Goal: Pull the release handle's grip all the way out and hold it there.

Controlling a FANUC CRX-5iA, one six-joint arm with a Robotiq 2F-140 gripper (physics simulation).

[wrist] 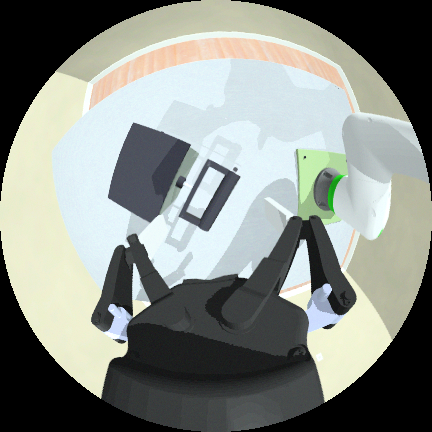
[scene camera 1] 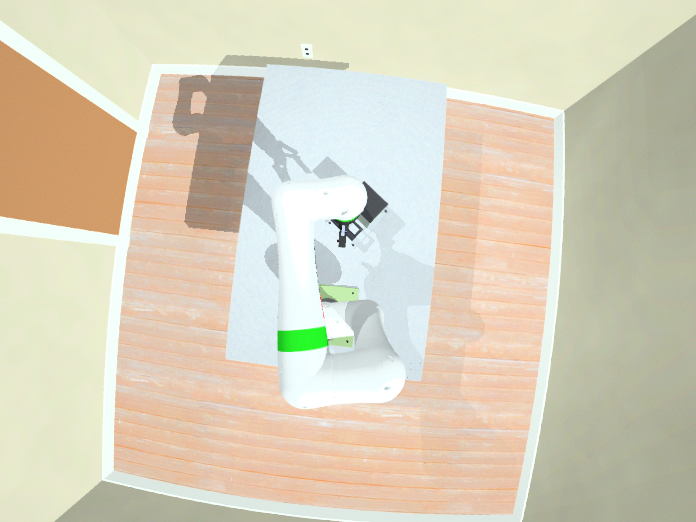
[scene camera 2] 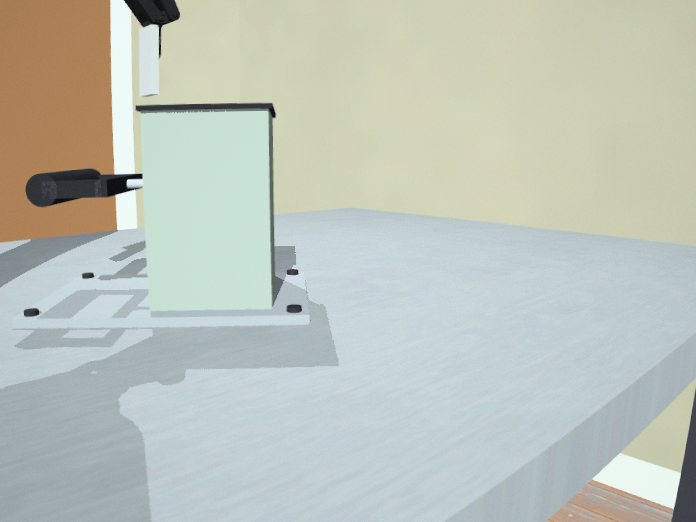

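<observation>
The release handle is a black rectangular frame with a thick round grip bar (scene camera 2: 56, 188) (wrist: 219, 206) on its outer side. A short pale rod (scene camera 2: 134, 183) joins it to the side of a pale green housing (scene camera 2: 208, 207) with a black top, whose top also shows in scene camera 1 (scene camera 1: 374, 203) and in the wrist view (wrist: 142, 167). My gripper (scene camera 1: 342, 233) (wrist: 213, 215) is wide open and empty. In scene camera 2 one pale fingertip (scene camera 2: 148, 60) hangs above the housing's top, higher than the grip; the other fingertip does not show there. The grip is not between the fingers.
The housing stands on a thin bolted base plate (scene camera 2: 224, 321) on the grey table (scene camera 1: 359, 112) (scene camera 2: 477, 314). The arm's green mounting plate (scene camera 1: 340, 292) (wrist: 306, 200) and the white arm (scene camera 1: 297, 269) (wrist: 367, 175) stand on the grip's side of the housing.
</observation>
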